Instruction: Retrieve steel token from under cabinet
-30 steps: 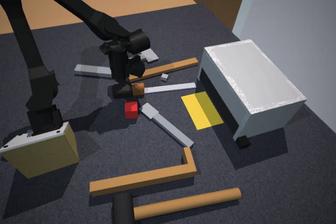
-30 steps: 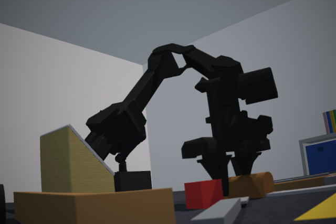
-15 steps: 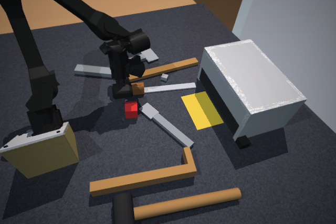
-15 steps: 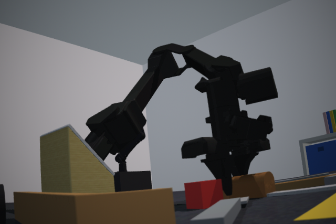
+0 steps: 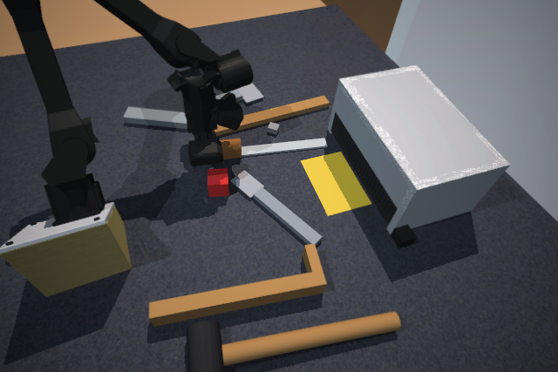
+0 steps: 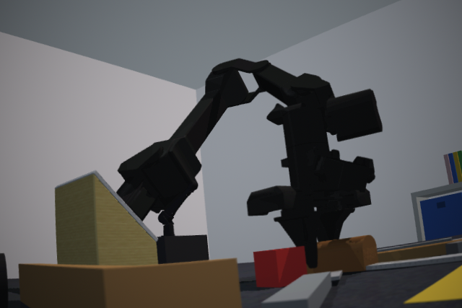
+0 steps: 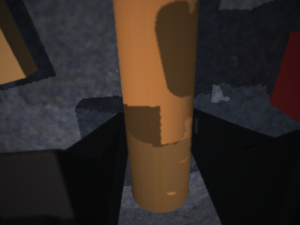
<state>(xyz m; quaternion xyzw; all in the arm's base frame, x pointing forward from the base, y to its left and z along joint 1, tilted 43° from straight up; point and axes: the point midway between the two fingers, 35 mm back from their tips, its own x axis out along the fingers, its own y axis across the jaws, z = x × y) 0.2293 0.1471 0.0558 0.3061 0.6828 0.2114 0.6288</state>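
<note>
My gripper tip is 17 cm short of the small grey cube and 3 cm to the right of it. Round my gripper tip: grey bar 7 cm behind, 14 cm to the left; wooden strip 19 cm ahead, 8 cm to the left; red cube 9 cm to the right, 1 cm above.
</note>
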